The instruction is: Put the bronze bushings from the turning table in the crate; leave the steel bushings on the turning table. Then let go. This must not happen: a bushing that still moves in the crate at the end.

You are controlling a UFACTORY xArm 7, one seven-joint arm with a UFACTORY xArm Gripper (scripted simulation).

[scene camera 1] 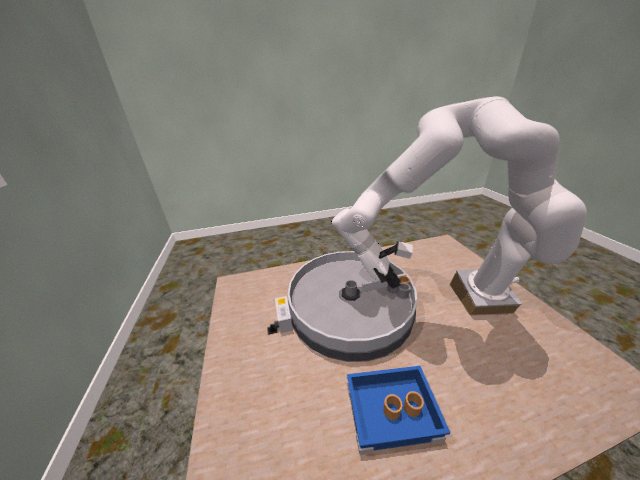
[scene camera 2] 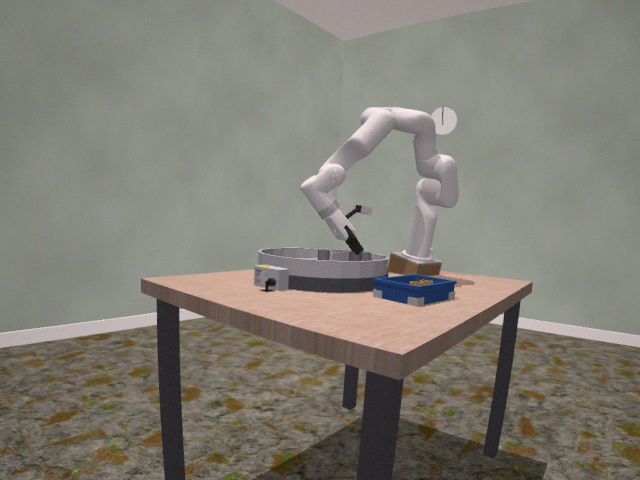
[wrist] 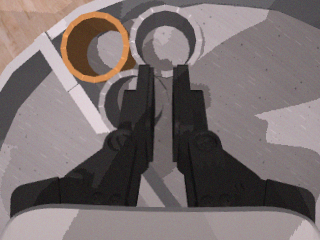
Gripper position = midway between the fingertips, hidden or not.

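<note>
My gripper [scene camera 1: 396, 284], also in scene camera 2 [scene camera 2: 359, 252] and the wrist view [wrist: 163, 86]. Bronze bushing [wrist: 75, 41]. Steel bushing [wrist: 108, 106]. Blue crate [scene camera 1: 368, 391], also in scene camera 2 [scene camera 2: 385, 288].
</note>
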